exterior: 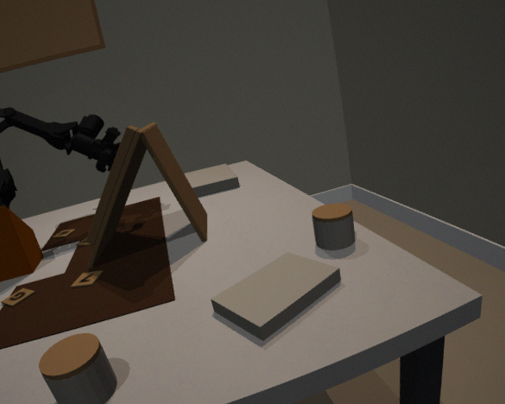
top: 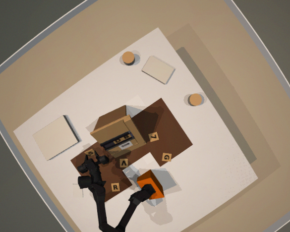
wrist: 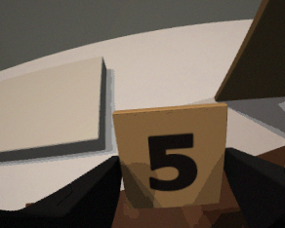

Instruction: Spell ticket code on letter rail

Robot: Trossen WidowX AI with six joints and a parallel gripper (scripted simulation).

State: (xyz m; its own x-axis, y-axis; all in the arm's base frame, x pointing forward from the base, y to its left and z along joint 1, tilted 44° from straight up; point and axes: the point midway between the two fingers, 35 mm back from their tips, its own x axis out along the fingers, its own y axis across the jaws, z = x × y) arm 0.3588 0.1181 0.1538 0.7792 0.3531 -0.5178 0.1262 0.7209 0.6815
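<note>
The white ticket is 19 cm to the right of my gripper tip, 8 cm below it and 8 cm behind it. The rest, counted from my gripper tip: brown mat (18 cm to the right, 18 cm behind, 16 cm below); pale card (29 cm to the left, 19 cm behind, 16 cm below); flat slab (63 cm to the right, 23 cm ahead, 15 cm below).
</note>
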